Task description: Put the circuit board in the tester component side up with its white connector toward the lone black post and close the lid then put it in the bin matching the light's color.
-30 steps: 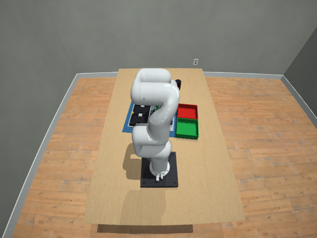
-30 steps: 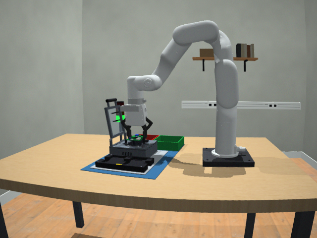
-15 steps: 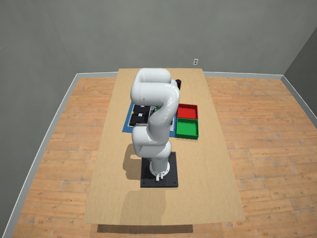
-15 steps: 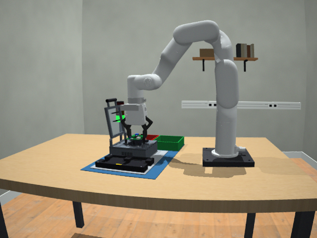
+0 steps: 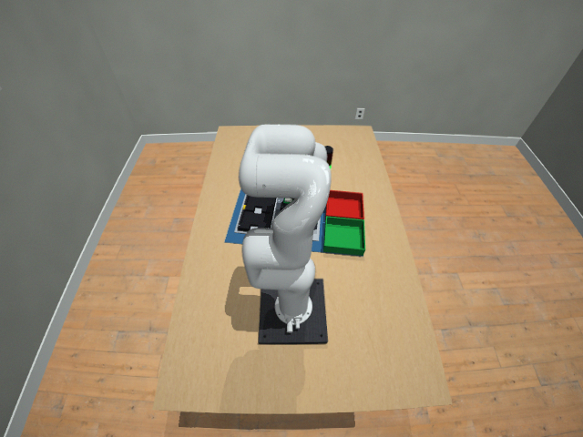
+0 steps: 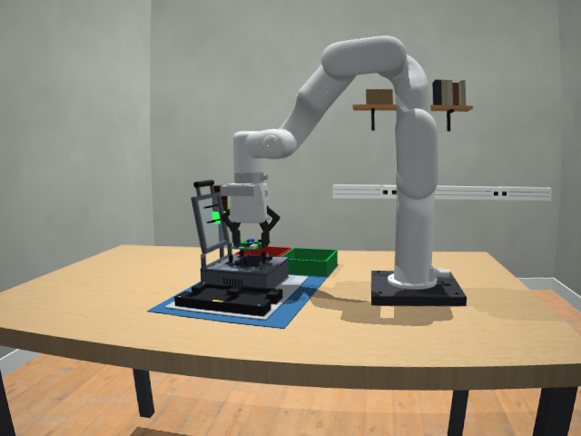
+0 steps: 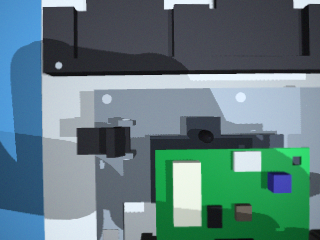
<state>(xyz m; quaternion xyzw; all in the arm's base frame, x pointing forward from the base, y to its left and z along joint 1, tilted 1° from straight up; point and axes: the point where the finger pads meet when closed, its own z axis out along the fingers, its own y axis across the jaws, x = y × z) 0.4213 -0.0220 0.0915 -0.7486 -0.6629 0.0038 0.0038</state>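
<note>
Now: the green bin 13 cm behind my hand, 19 cm to the right of it and 10 cm below it. Round my hand: tester lid (11 cm ahead, 1 cm to the right, 7 cm above); then green circuit board (1 cm below); then red bin (2 cm ahead, 20 cm to the right, 10 cm below).
</note>
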